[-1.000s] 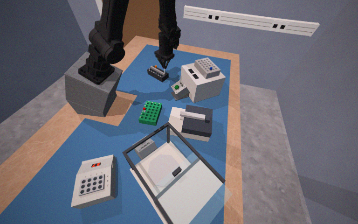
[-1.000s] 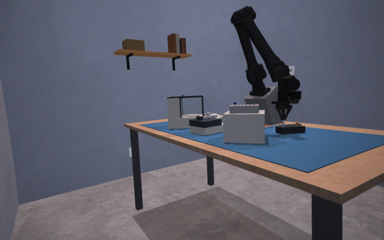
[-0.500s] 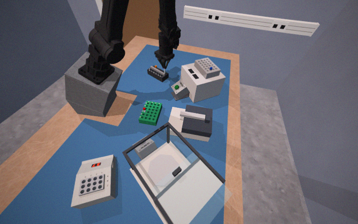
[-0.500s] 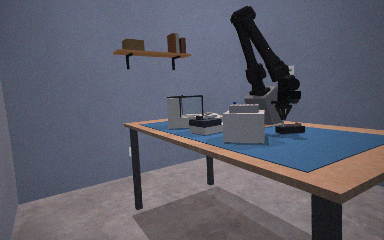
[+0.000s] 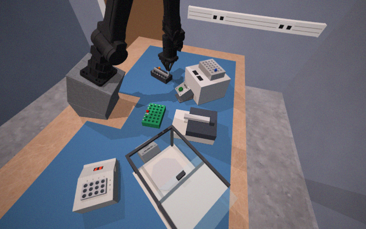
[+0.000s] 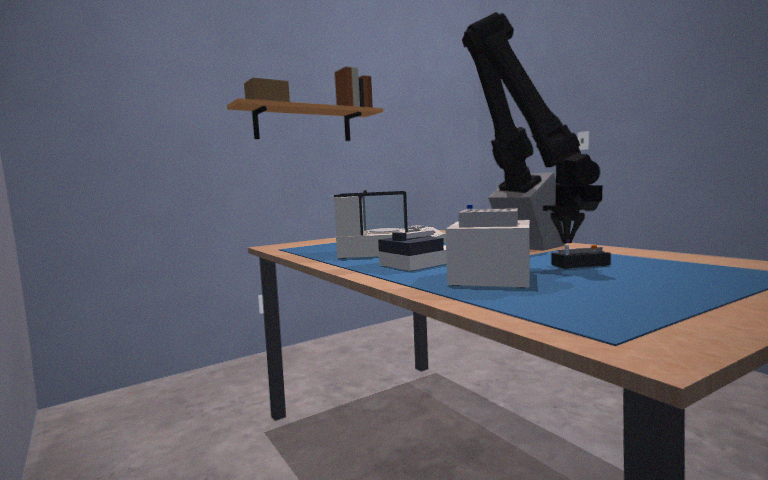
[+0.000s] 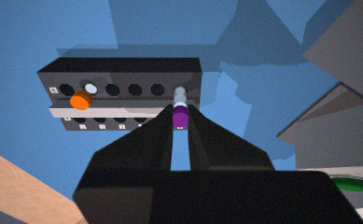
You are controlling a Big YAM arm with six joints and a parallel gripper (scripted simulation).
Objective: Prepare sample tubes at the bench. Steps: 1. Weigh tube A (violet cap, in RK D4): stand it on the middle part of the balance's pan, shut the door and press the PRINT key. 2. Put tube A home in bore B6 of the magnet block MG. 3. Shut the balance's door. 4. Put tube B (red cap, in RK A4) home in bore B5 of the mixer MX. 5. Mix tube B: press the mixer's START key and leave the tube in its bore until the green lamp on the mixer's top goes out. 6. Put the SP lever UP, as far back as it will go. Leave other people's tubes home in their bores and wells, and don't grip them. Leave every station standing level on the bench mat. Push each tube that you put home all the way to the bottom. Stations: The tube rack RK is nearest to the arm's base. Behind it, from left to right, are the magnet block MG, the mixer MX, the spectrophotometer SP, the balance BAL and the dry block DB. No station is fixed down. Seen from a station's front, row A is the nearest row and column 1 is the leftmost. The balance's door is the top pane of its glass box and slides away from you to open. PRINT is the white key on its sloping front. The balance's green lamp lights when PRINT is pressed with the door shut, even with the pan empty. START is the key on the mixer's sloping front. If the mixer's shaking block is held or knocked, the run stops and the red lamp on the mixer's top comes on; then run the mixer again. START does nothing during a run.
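Right now the magnet block MG is 5 cm behind my hand and 5 cm below it. The rest, counted from my hand: blue-capped tube (28 cm ahead, 5 cm to the right, 8 cm above); grey shaking block (25 cm ahead, 1 cm to the right, 8 cm above); green start key (12 cm ahead, 13 cm to the right).
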